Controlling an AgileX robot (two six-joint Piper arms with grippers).
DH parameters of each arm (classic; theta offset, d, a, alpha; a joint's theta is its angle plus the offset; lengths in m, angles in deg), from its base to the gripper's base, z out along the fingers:
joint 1: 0 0.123 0 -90
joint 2: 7.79 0 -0.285 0
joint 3: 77.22 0 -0.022 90
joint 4: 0 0.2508 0 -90
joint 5: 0 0 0.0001 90
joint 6: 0 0.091 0 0
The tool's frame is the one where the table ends.
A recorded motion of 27 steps. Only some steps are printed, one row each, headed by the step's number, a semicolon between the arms.
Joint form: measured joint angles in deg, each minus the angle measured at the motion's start. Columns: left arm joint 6, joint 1, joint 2, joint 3, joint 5, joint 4; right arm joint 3, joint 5, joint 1, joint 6, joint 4, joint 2.
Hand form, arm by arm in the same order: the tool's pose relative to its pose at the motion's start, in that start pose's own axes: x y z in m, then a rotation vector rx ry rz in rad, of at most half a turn. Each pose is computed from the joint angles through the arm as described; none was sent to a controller.
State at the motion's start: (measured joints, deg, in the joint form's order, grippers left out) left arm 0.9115 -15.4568 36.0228 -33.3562 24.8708 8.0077; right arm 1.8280 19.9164 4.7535 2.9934 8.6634 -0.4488
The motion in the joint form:
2: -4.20 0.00 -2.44 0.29 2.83 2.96; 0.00 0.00 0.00 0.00 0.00 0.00
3: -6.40 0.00 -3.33 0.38 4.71 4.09; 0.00 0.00 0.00 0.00 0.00 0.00
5: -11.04 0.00 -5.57 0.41 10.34 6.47; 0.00 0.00 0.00 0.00 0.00 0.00
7: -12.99 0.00 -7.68 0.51 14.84 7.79; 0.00 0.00 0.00 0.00 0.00 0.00
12: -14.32 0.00 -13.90 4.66 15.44 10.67; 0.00 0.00 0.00 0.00 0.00 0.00
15: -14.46 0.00 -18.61 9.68 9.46 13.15; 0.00 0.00 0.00 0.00 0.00 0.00
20: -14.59 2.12 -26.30 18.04 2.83 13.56; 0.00 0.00 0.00 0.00 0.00 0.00
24: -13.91 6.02 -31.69 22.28 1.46 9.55; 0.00 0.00 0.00 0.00 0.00 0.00
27: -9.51 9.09 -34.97 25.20 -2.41 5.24; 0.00 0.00 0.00 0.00 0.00 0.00
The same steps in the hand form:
2: 0.0044 0.0027 -0.0091 -0.0287 0.0118 -0.0297; 0.0000 0.0000 0.0000 0.0000 0.0000 0.0000
3: 0.0074 0.0038 -0.0124 -0.0419 0.0298 -0.0523; 0.0000 0.0000 0.0000 0.0000 0.0000 0.0000
5: 0.0153 0.0070 -0.0216 -0.0789 0.0858 -0.1036; 0.0000 0.0000 0.0000 0.0000 0.0000 0.0000
7: 0.0222 0.0092 -0.0300 -0.1072 0.1263 -0.1252; 0.0000 0.0000 0.0000 0.0000 0.0000 0.0000
12: 0.0427 0.0100 -0.0414 -0.1427 0.0965 -0.1129; 0.0000 0.0000 0.0000 0.0000 0.0000 0.0000
15: 0.0576 0.0076 -0.0424 -0.1476 -0.0031 -0.0724; 0.0000 0.0000 0.0000 0.0000 0.0000 0.0000
20: 0.0888 0.0021 -0.0406 -0.1611 -0.0996 -0.0706; 0.0000 0.0000 0.0000 0.0000 0.0000 0.0000
24: 0.1085 -0.0010 -0.0410 -0.1892 -0.1324 -0.1400; 0.0000 0.0000 0.0000 0.0000 0.0000 0.0000
27: 0.1172 -0.0042 -0.0396 -0.2029 -0.1943 -0.1380; 0.0000 0.0000 0.0000 0.0000 0.0000 0.0000

